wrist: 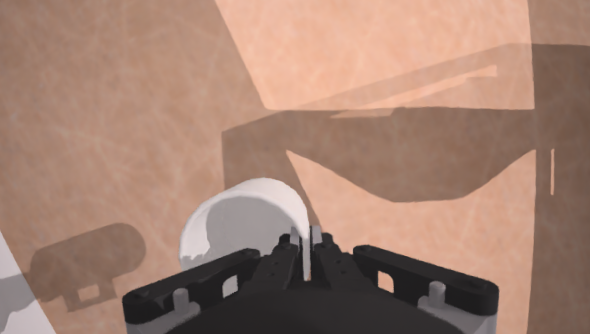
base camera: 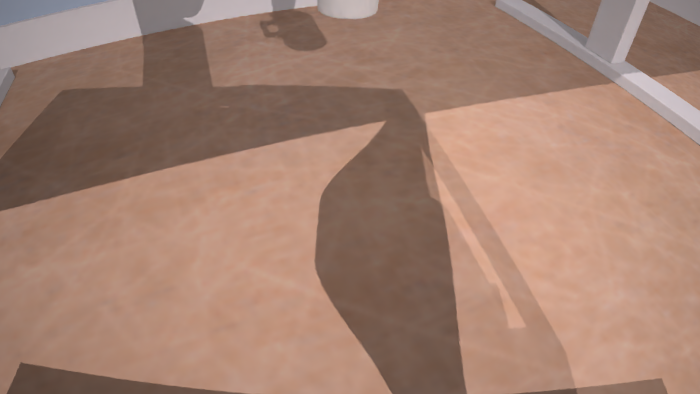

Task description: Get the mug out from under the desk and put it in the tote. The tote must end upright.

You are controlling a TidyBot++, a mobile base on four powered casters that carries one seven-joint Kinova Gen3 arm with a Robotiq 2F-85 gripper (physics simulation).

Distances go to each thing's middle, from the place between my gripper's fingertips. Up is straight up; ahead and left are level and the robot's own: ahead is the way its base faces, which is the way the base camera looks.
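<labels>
White mug (wrist: pixel 253 214): 10 mm to the left of my hand, 30 mm ahead of it, 10 mm below it.
</labels>
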